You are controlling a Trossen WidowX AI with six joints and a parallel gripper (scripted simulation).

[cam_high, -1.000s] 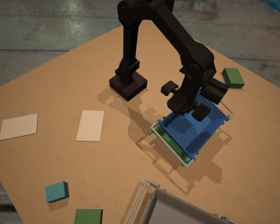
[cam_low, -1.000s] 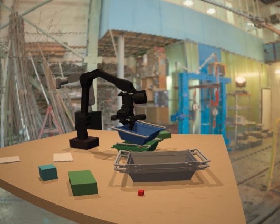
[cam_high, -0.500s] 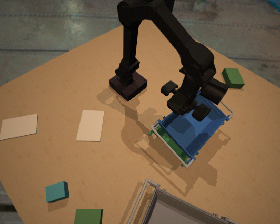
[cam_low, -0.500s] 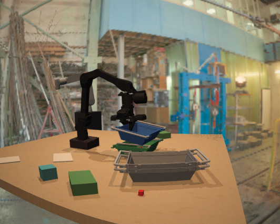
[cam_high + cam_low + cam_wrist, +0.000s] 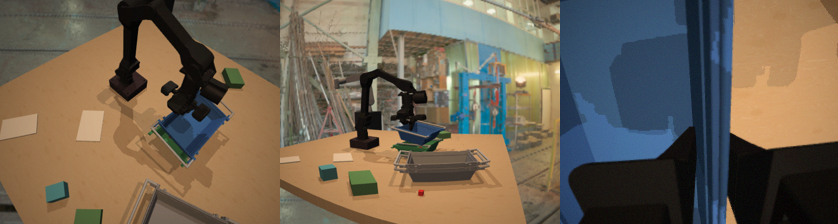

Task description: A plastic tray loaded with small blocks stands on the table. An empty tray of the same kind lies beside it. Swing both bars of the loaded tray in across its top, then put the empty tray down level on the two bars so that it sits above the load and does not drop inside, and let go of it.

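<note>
My gripper tip is 70 mm short of the blue tray and 20 mm below it. From my gripper tip the other things lie so: teal block 60 mm behind, 530 mm to the right, 80 mm below.
</note>
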